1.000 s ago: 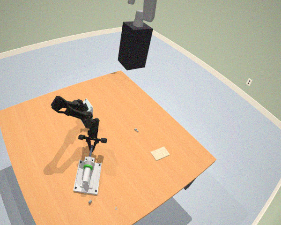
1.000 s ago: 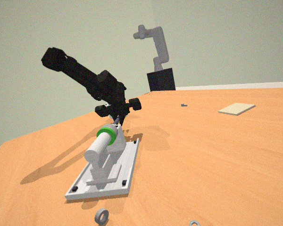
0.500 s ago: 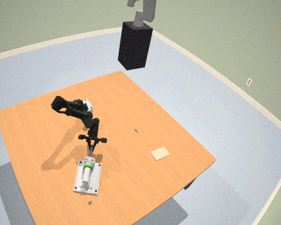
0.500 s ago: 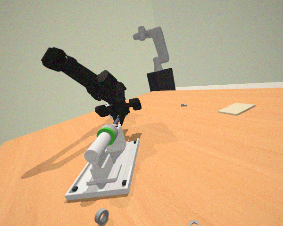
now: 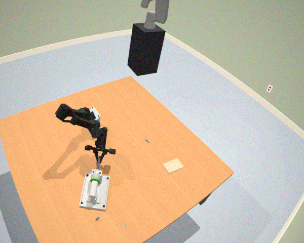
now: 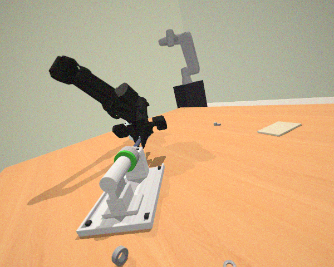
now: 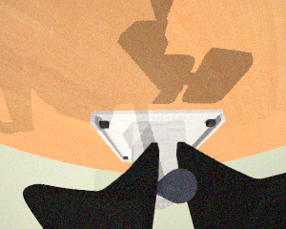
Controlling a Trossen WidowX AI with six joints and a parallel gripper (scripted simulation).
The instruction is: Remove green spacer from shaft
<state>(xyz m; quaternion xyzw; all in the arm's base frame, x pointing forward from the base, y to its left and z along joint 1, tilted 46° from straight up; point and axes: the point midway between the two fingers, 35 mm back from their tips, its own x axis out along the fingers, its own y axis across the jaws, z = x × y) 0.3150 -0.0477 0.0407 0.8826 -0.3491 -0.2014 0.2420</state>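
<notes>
The shaft is 5 cm ahead of my gripper tip, 3 cm to the right of it and 2 cm above it. The rest, counted from my gripper tip: grey bolt 40 cm to the left, 9 cm behind, 5 cm below; then green spacer 12 cm ahead, 7 cm to the right, 2 cm above; then flat beige tile 45 cm to the left, 17 cm ahead, 5 cm below.
</notes>
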